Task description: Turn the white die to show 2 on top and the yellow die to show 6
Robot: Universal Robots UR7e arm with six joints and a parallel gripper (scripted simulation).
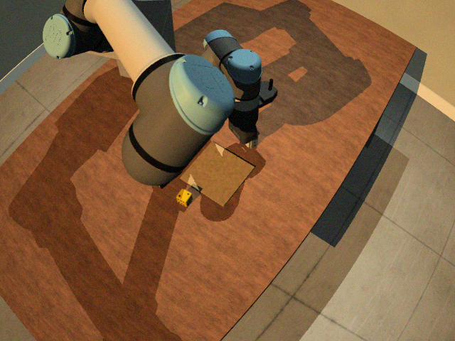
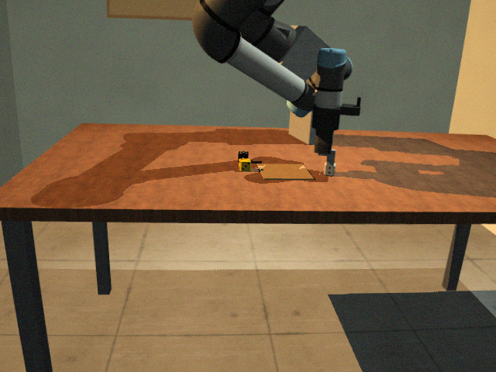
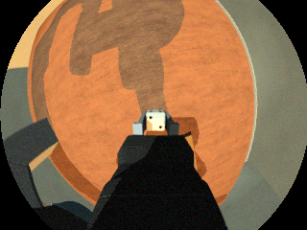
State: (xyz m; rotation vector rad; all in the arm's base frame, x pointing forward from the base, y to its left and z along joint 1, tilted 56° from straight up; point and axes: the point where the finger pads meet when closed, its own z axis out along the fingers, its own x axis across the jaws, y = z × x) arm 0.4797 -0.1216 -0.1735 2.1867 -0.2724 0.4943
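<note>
The white die lies right at my hand. Round my hand: yellow die (40 mm behind, 240 mm to the right); tan mat (20 mm behind, 130 mm to the right, 20 mm below); black die (120 mm behind, 230 mm to the right).
</note>
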